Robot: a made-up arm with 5 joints.
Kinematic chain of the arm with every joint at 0, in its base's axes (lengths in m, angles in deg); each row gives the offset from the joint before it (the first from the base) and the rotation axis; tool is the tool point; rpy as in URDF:
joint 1: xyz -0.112 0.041 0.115 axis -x
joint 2: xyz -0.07 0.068 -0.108 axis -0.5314 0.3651 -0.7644
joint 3: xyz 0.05 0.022 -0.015 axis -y
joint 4: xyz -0.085 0.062 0 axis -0.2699 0.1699 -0.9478
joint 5: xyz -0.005 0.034 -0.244 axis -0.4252 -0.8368 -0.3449
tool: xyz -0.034 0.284 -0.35 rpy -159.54 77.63 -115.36
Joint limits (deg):
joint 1: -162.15..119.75
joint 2: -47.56..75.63
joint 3: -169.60..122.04
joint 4: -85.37..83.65
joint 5: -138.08..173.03
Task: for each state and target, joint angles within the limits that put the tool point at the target. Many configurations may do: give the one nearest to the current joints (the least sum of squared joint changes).
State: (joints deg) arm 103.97 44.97 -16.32 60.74 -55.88
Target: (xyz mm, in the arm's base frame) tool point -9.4 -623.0 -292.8
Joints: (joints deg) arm 82.82 26.98 17.61 60.35 -43.30
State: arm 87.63 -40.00 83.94 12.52 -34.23
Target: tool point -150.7 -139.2 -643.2
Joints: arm 94.20 -46.43 84.31 19.18 -52.24
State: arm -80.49 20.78 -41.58 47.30 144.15
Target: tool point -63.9 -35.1 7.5
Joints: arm -58.83 6.51 -64.83 75.95 155.38
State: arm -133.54 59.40 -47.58 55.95 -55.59
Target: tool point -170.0 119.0 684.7
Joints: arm -95.26 25.59 -31.65 37.73 -99.15
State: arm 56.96 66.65 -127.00 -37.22 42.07
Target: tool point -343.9 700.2 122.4
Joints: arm 14.01 28.64 -138.67 -16.41 38.62
